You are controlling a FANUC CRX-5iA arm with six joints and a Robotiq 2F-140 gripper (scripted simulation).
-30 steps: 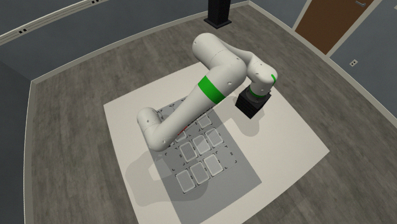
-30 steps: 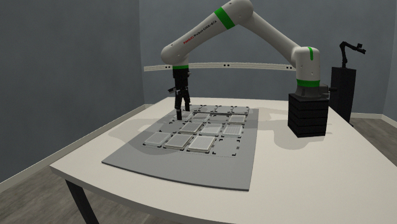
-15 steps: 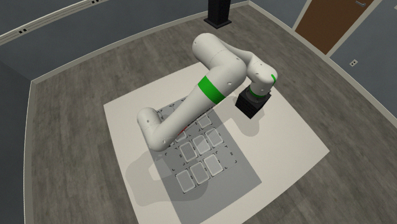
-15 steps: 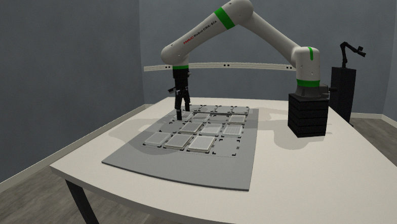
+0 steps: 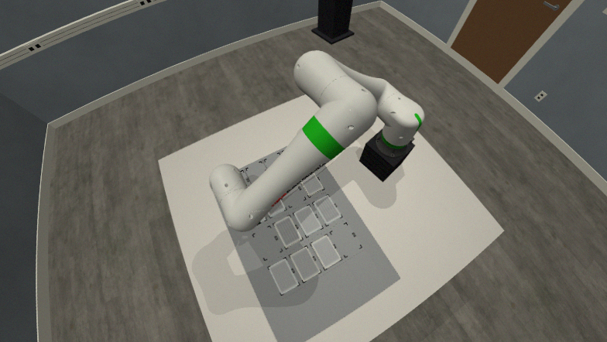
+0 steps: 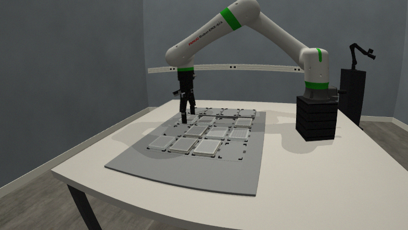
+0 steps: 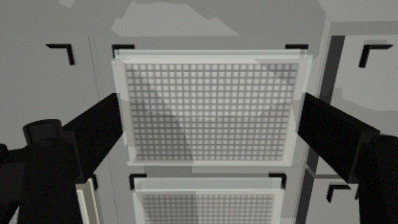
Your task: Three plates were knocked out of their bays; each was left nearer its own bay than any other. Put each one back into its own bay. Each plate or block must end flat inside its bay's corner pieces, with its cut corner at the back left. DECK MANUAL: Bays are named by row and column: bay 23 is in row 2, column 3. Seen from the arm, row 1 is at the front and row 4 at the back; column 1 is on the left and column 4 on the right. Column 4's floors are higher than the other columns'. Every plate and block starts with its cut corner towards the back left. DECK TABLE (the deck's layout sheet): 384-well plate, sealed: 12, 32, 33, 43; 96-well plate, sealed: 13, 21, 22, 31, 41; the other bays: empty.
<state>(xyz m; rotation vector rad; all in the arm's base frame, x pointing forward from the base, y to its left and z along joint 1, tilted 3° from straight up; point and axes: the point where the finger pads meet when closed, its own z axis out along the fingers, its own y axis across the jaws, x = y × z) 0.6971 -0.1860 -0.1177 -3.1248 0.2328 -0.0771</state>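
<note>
Now: the label 43 50 mm behind my hand, 20 mm below it and 10 mm to the left of it. From my hand the other things lie so: plate: 190 mm to the left, 190 mm behind, 20 mm below.
</note>
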